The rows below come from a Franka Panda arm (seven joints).
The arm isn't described. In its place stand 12 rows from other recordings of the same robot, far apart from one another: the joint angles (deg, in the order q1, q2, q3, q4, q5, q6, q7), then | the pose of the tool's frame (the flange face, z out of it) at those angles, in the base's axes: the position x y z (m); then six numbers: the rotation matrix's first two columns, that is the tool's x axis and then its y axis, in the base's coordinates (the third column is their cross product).
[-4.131 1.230 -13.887 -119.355 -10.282 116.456 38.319] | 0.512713 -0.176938 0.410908 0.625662 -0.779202 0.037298 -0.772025 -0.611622 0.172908
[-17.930 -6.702 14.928 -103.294 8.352 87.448 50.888] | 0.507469 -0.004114 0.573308 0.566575 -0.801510 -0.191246 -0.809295 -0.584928 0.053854
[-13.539 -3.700 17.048 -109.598 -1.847 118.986 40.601] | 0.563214 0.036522 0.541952 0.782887 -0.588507 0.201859 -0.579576 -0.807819 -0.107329
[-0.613 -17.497 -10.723 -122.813 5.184 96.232 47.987] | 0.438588 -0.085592 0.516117 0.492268 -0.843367 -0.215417 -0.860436 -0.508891 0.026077
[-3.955 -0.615 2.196 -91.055 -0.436 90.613 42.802] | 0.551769 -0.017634 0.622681 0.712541 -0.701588 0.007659 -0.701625 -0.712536 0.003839
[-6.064 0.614 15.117 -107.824 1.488 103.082 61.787] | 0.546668 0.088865 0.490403 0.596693 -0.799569 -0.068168 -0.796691 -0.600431 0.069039
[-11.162 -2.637 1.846 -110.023 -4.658 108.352 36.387] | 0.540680 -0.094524 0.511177 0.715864 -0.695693 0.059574 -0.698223 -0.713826 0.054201
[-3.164 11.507 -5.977 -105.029 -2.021 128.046 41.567] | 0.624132 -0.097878 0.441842 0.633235 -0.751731 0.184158 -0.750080 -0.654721 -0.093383
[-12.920 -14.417 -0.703 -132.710 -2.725 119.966 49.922] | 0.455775 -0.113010 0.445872 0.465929 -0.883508 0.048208 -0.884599 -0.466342 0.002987
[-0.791 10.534 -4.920 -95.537 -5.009 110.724 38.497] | 0.623710 -0.064842 0.502799 0.732645 -0.669117 0.124554 -0.676703 -0.735720 0.028102
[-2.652 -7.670 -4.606 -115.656 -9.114 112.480 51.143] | 0.521023 -0.078387 0.517740 0.565389 -0.810039 0.155472 -0.822351 -0.568176 0.030251
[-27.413 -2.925 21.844 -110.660 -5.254 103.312 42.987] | 0.534354 -0.056887 0.499423 0.679894 -0.733209 0.012242 -0.727810 -0.672658 0.133506
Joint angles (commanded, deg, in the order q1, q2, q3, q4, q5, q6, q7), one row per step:
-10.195, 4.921, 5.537, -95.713, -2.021, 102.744, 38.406
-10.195, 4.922, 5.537, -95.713, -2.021, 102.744, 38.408
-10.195, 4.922, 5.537, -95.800, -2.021, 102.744, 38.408
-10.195, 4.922, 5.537, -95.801, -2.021, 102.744, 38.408
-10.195, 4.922, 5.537, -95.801, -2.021, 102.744, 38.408
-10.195, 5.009, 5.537, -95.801, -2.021, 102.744, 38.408
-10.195, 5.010, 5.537, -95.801, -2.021, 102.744, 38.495
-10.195, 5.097, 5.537, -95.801, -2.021, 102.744, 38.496
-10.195, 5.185, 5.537, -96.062, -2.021, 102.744, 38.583
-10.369, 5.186, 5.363, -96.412, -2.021, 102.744, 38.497
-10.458, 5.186, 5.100, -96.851, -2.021, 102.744, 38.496
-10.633, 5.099, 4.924, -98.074, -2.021, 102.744, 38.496
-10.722, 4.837, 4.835, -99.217, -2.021, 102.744, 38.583
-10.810, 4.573, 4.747, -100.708, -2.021, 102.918, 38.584
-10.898, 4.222, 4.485, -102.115, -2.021, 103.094, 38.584
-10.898, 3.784, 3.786, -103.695, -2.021, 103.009, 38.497
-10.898, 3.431, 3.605, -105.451, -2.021, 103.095, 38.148
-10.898, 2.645, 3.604, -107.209, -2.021, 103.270, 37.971
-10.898, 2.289, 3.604, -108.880, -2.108, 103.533, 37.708
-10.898, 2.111, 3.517, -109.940, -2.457, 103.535, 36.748
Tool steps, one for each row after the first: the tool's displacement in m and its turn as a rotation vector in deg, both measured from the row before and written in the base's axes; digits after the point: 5 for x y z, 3 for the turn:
0.00000, 0.00000, -0.00001, 0.000, 0.001, -0.002
-0.00014, 0.00002, -0.00074, 0.007, 0.087, 0.001
0.00000, 0.00000, -0.00001, 0.000, 0.001, 0.000
0.00000, 0.00000, 0.00000, 0.000, 0.000, 0.000
0.00032, -0.00006, -0.00090, 0.015, 0.086, 0.000
0.00000, 0.00000, -0.00001, 0.003, -0.002, -0.087
0.00032, -0.00006, -0.00090, 0.015, 0.086, -0.001
-0.00012, 0.00000, -0.00311, 0.039, 0.344, -0.085
-0.00093, -0.00345, -0.00298, 0.012, 0.355, -0.258
-0.00113, -0.00343, -0.00372, 0.016, 0.442, -0.346
-0.00299, -0.00318, -0.00939, 0.087, 1.135, -0.341
-0.00339, -0.00132, -0.00688, 0.058, 0.879, -0.256
-0.00396, -0.00120, -0.00947, 0.083, 1.052, -0.162
-0.00441, -0.00285, -0.00787, 0.050, 0.883, -0.336
-0.00622, -0.00603, -0.00877, 0.071, 1.234, -0.605
-0.00572, -0.00093, -0.01074, 0.165, 1.319, 0.176
-0.00664, 0.00103, -0.00632, 0.074, 0.801, 0.186
-0.00536, 0.00067, -0.00968, 0.067, 1.061, 0.304
-0.00391, -0.00080, -0.00676, -0.086, 0.934, 0.994

